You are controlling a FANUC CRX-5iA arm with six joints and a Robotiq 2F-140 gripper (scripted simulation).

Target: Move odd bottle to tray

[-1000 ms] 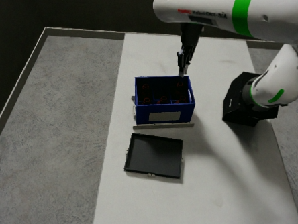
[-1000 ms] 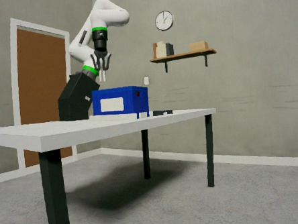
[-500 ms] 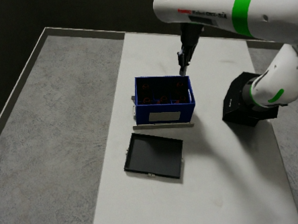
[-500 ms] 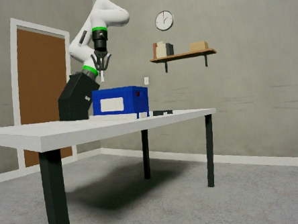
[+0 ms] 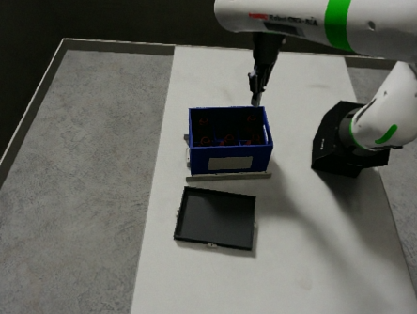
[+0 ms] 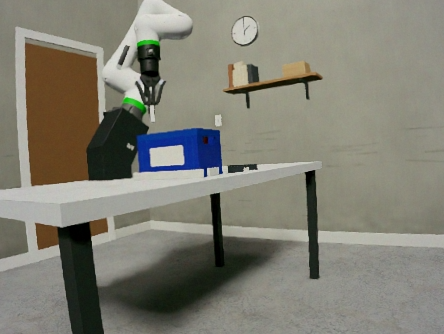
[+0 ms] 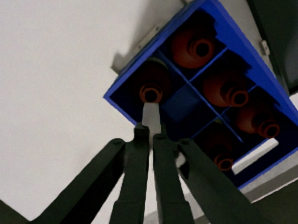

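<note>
My gripper is now 170 mm above the crate, 80 mm short of it and 60 mm to the right of it. Round my hand: dark tray 320 mm to the left, 240 mm below, 120 mm ahead.
</note>
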